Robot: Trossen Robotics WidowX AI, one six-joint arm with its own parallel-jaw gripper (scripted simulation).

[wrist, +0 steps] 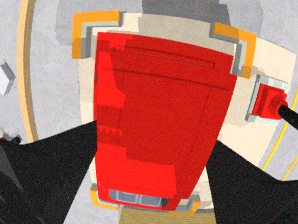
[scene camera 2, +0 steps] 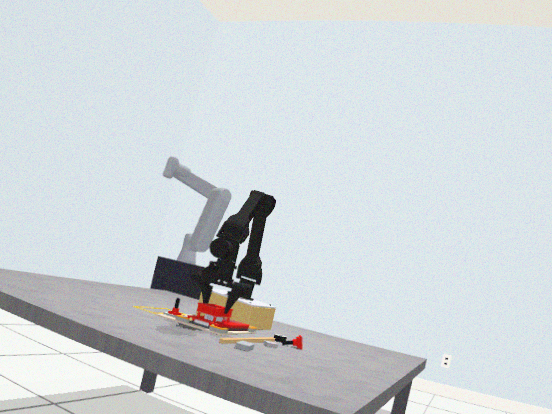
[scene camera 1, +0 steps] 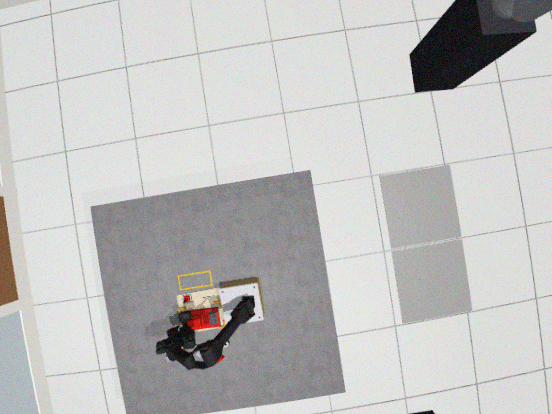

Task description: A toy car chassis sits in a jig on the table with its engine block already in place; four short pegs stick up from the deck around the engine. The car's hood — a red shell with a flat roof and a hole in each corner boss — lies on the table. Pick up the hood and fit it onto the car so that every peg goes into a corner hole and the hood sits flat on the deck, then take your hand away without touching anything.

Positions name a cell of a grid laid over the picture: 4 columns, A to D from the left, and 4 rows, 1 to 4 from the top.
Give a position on a red hood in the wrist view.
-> C3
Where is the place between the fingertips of my gripper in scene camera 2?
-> B4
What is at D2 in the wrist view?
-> A cream jig.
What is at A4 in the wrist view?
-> My gripper.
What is my gripper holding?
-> A red hood.
